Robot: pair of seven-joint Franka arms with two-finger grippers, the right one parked.
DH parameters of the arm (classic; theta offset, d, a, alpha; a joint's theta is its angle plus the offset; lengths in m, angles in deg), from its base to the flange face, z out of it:
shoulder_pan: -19.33 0.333 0 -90
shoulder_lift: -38.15 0 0 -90
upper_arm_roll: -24.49 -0.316 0.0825 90
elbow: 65.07 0 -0.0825 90
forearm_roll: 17.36 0.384 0 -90
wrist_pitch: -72.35 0 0.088 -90
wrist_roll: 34.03 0.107 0 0
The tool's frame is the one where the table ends.
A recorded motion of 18 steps. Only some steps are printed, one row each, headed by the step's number.
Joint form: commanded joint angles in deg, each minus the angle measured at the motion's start. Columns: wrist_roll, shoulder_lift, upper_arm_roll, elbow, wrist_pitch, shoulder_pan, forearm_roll.
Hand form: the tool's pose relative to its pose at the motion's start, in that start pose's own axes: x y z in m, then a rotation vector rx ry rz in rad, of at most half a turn. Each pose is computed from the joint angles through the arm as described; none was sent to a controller.
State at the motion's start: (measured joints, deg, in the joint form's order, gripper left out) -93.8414 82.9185 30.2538 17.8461 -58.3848 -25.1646 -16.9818
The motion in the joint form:
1: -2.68 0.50 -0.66 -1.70 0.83 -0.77 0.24
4: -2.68 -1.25 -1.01 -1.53 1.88 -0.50 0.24
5: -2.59 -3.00 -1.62 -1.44 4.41 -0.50 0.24
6: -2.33 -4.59 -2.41 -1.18 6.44 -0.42 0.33
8: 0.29 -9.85 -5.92 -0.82 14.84 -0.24 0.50
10: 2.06 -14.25 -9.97 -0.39 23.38 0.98 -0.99
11: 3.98 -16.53 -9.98 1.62 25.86 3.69 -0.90
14: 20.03 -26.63 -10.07 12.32 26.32 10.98 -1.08
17: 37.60 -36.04 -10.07 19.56 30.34 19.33 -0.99
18: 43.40 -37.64 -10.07 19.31 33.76 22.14 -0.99
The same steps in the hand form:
1: 0.0007 0.0062 -0.0047 0.0002 0.0120 -0.0391
4: 0.0063 0.0043 -0.0242 -0.0048 0.0224 -0.0461
5: 0.0098 0.0003 -0.0418 0.0133 0.0233 -0.0507
6: 0.0154 -0.0060 -0.0570 0.0300 0.0280 -0.0557
8: 0.0381 -0.0351 -0.1099 0.1052 0.0334 -0.0601
10: 0.0690 -0.0803 -0.1538 0.1750 -0.0015 -0.1263
11: 0.0855 -0.1114 -0.1648 0.2031 -0.0295 -0.1430
14: 0.1114 -0.2046 -0.2029 0.1905 -0.0831 0.0009
17: 0.1252 -0.3029 -0.2489 0.1701 -0.1455 0.1582
18: 0.1308 -0.3312 -0.2656 0.1665 -0.1802 0.2090

